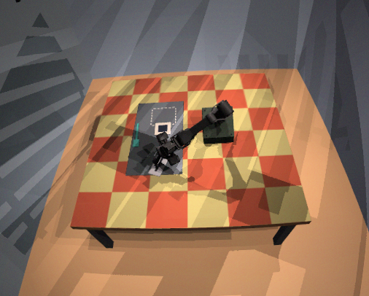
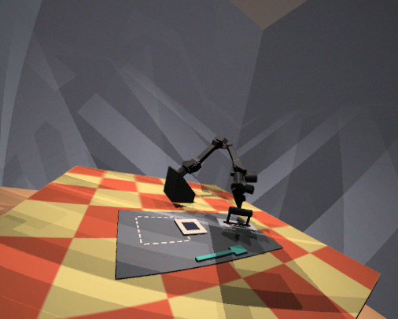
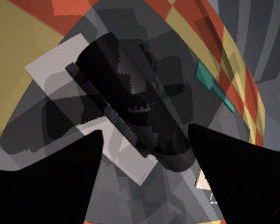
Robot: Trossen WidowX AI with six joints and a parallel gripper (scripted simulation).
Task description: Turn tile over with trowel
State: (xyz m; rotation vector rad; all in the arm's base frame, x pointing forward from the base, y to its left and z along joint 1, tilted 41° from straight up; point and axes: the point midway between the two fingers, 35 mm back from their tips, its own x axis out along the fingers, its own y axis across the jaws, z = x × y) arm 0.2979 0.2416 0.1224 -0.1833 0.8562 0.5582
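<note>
Right now the grey mat is 22 cm to the right of my gripper tip, 10 cm below it and 7 cm ahead of it. The rest, counted from my gripper tip: teal trowel: 21 cm ahead, 18 cm to the right, 8 cm below; then tile: 27 cm to the right, 8 cm below, 4 cm ahead.
</note>
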